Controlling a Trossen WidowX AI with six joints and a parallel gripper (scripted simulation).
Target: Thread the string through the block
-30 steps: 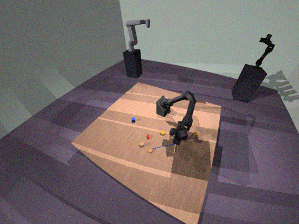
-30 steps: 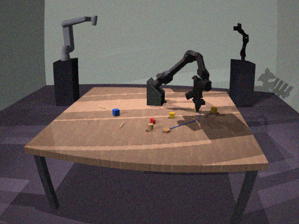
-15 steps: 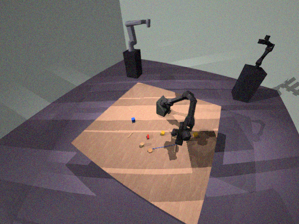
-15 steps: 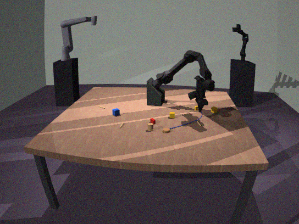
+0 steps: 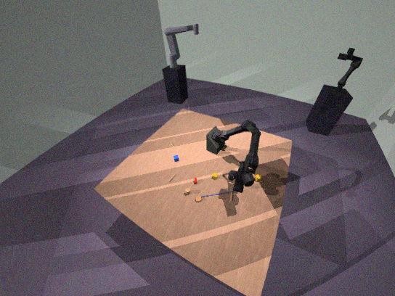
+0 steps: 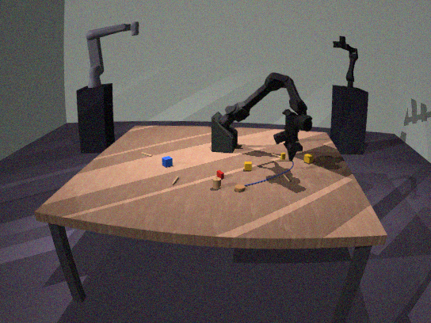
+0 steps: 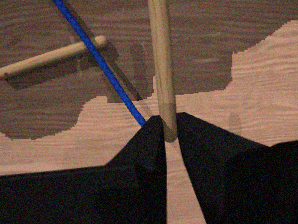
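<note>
My gripper tip is 5 cm short of the red piece, 31 cm to the left of it and 4 cm above it. From my gripper tip the other things lie so: blue cube 9 cm behind, 55 cm to the right, 4 cm below; then wooden cylinder 15 cm ahead, 32 cm to the right, 4 cm below; then round wooden button 17 cm ahead, 23 cm to the right, 5 cm below.
</note>
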